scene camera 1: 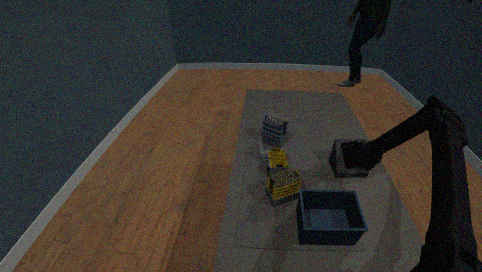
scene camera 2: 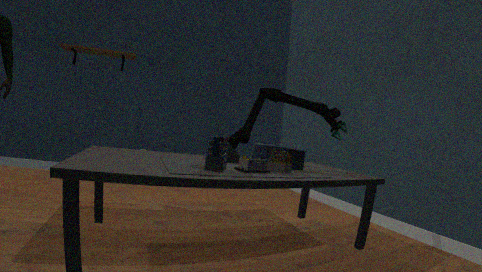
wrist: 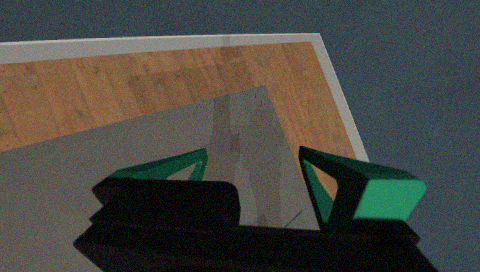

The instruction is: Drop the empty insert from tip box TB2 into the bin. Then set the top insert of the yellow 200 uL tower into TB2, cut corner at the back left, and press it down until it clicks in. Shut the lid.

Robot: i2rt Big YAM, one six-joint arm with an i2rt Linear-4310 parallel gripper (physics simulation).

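My gripper (scene camera 2: 339, 130) (wrist: 250, 152) is open and empty, high above the table past the bin side; it does not show in scene camera 1. The yellow tower (scene camera 1: 285, 186) (scene camera 2: 281, 162) stands beside the bin, its stacked inserts above a grey base. Behind it, a small open tip box with a yellow insert (scene camera 1: 278, 159) in it looks like TB2 (scene camera 2: 256, 164); its label is unreadable. Its pale lid seems raised, but the angle is unclear. The dark blue bin (scene camera 1: 332, 237) (scene camera 2: 297, 159) looks empty inside. The cut corner is too small to tell.
A blue and grey tower (scene camera 1: 274, 130) (scene camera 2: 216, 154) stands farther back. The arm rises from a grey, box-like base (scene camera 1: 353, 173) on the table (scene camera 1: 300, 102) (scene camera 2: 150, 179) (wrist: 150, 130). A person (scene camera 1: 361, 40) stands beyond the table. A wall shelf (scene camera 2: 97, 51) hangs behind.
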